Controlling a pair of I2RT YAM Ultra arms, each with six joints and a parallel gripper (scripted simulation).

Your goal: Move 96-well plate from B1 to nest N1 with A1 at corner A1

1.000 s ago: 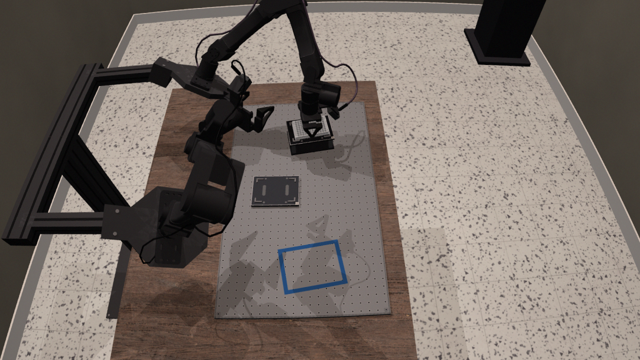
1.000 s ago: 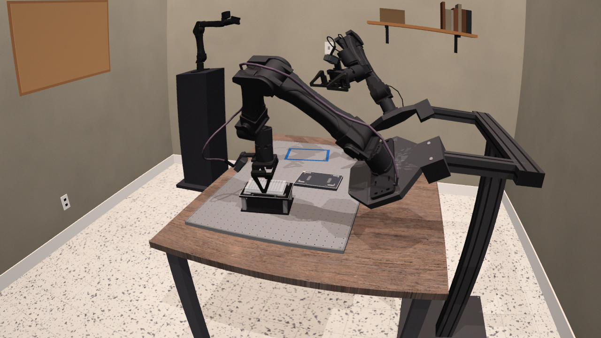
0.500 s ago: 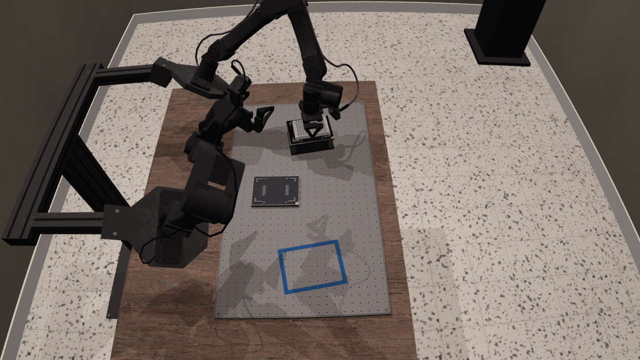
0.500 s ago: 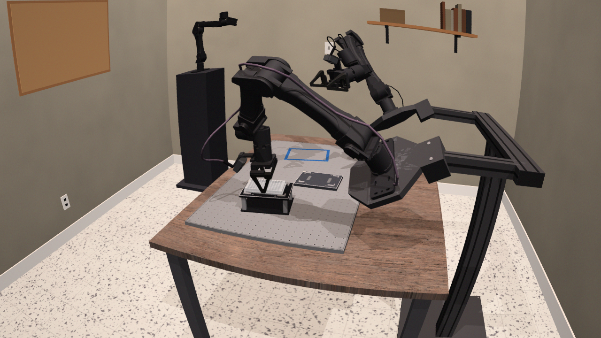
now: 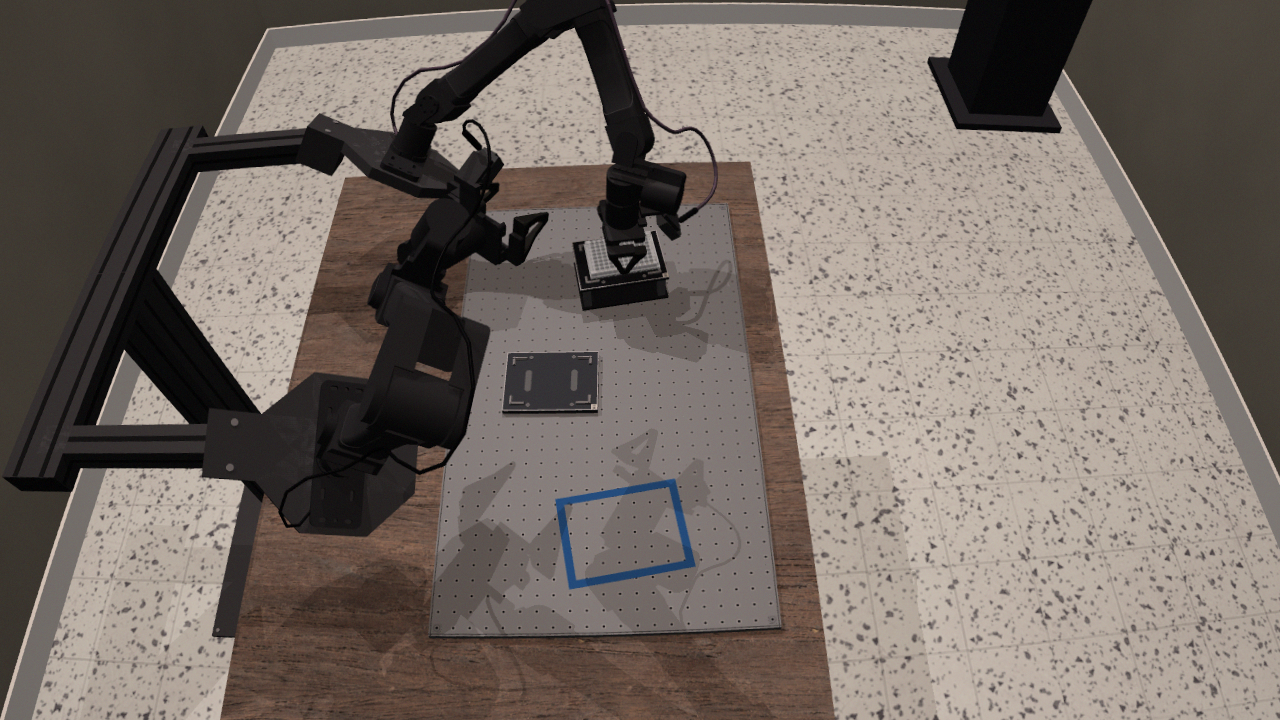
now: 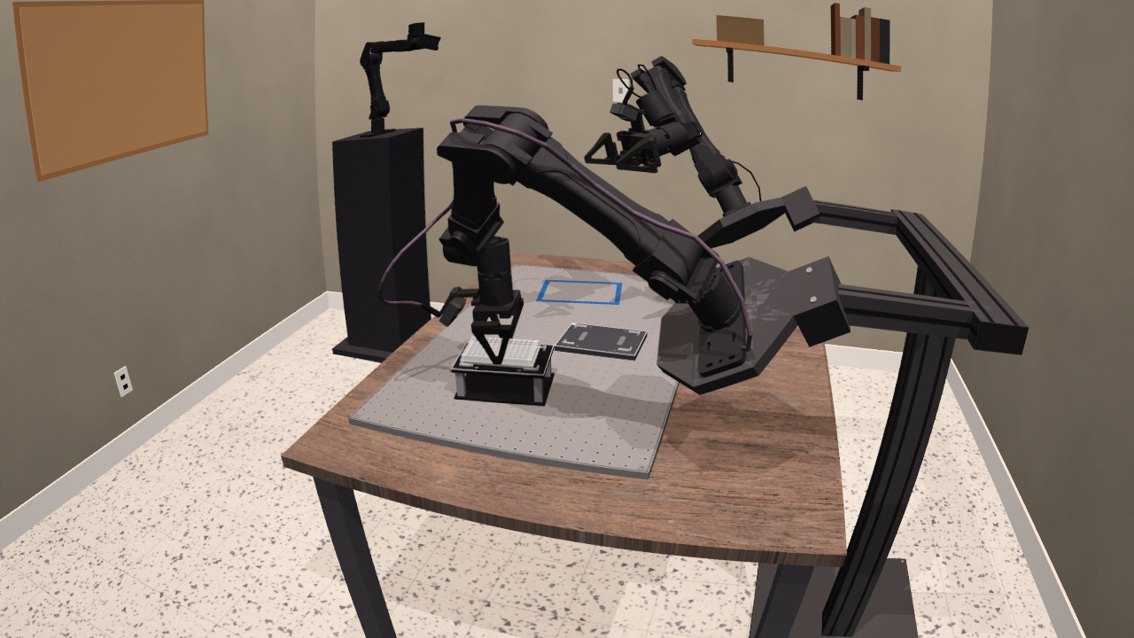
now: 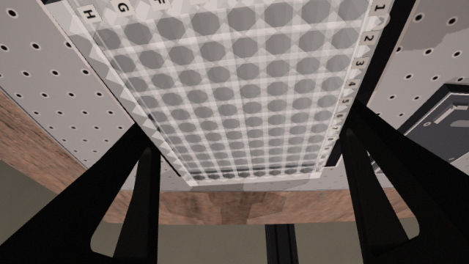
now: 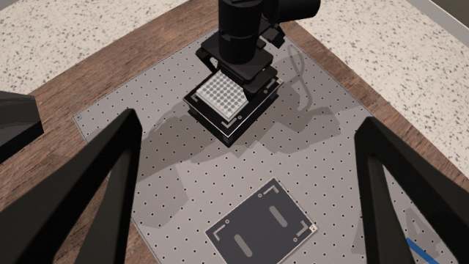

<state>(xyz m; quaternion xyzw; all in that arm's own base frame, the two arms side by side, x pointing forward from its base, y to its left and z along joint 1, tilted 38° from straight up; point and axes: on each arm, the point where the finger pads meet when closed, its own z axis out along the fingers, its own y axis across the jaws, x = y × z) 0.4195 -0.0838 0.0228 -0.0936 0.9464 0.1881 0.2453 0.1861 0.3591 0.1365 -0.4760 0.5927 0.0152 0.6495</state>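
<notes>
Now: left hand 20 mm above the raised black nest. Round my left hand: clear 96-well plate right at my left hand.
</notes>
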